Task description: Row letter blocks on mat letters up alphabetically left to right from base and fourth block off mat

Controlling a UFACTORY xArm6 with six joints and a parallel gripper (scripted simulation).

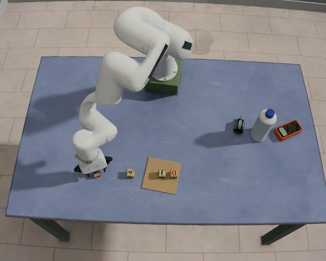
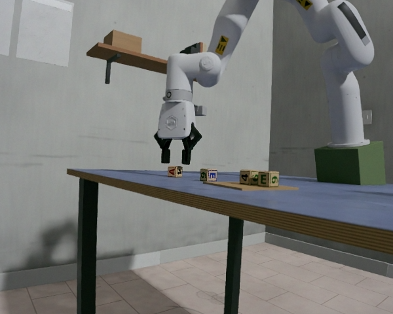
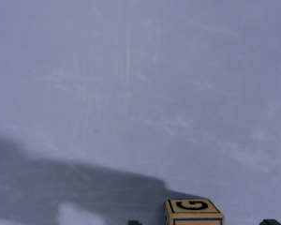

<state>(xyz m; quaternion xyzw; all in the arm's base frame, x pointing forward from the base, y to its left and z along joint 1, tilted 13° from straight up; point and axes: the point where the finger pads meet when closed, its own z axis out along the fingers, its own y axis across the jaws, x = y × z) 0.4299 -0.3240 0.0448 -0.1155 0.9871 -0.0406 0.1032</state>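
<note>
My gripper is now 3 cm short of the tan mat, 27 cm to the right of it and 5 cm above it. From my hand the other things lie so: black object 16 cm behind, 64 cm to the left, 3 cm below; then wooden block 4 cm ahead, 31 cm to the left, 3 cm below; then orange multimeter 11 cm behind, 86 cm to the left, 4 cm below.
</note>
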